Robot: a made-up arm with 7 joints.
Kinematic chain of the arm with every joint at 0, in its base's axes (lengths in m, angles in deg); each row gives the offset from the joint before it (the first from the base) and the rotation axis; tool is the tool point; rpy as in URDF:
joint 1: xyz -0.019 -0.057 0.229 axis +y
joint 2: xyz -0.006 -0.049 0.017 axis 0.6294 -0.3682 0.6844
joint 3: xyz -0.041 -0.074 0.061 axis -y
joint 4: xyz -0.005 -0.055 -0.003 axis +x
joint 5: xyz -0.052 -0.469 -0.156 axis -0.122 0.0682 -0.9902
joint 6: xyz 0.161 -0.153 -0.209 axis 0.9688 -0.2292 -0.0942
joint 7: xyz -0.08 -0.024 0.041 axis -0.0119 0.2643 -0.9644
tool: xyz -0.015 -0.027 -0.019 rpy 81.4 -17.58 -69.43
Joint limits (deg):
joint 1: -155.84..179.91
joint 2: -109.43..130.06
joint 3: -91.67..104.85
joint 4: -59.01..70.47
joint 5: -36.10..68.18
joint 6: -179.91..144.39
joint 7: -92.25..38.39
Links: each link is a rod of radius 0.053 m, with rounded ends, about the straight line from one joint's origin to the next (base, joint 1, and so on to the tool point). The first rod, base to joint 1, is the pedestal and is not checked.
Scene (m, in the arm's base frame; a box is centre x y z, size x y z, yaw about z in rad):
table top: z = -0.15
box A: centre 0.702 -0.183 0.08 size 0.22 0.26 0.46 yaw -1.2
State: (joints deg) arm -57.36 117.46 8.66 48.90 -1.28 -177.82 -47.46
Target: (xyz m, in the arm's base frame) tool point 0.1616 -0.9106 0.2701
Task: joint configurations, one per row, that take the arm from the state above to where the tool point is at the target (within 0.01 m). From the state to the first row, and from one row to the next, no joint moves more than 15 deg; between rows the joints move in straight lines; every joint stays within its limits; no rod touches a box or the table.
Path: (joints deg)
1: -57.69 103.88 9.74 38.10 5.12 -178.34 -48.78
2: -58.03 90.30 10.82 27.29 11.52 -178.86 -50.10
3: -58.36 76.72 11.90 16.49 17.92 -179.39 -51.42
4: -58.69 63.14 12.98 5.68 24.32 -179.91 -52.73
5: -57.97 51.26 10.76 -2.31 24.21 -179.24 -52.14
6: -57.24 39.39 8.55 -10.31 24.10 -178.57 -51.54
7: -56.52 27.51 6.33 -18.31 23.99 -177.90 -50.95
8: -55.79 15.63 4.11 -26.30 23.89 -177.24 -50.35

